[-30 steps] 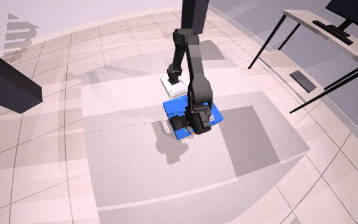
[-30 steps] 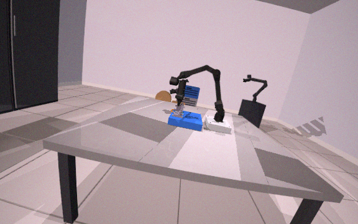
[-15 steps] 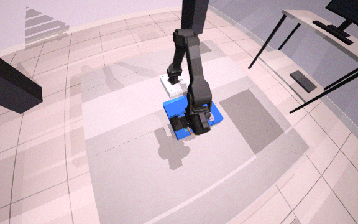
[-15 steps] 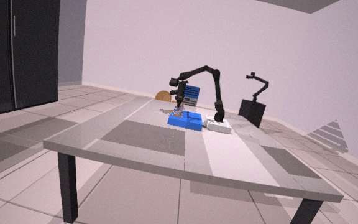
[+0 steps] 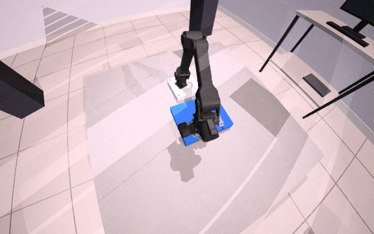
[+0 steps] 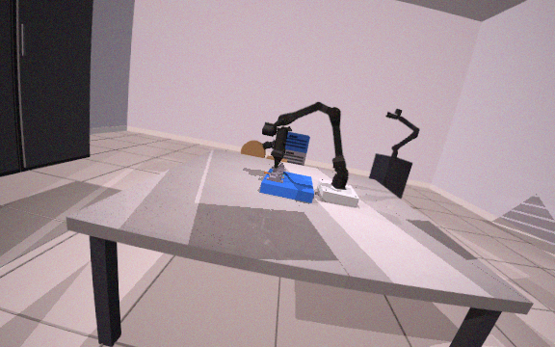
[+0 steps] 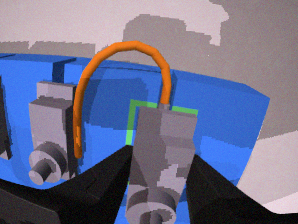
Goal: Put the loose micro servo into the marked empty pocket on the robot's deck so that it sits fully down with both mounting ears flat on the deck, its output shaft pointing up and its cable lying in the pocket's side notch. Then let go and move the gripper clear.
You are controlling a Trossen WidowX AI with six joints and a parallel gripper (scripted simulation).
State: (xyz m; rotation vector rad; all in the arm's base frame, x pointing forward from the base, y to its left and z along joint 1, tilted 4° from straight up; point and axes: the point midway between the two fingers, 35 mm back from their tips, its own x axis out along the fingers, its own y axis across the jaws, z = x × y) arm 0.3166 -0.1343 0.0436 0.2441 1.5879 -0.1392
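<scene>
My gripper tip is now 100 mm past the blue deck, 100 mm to the right of it and 50 mm above it.
</scene>
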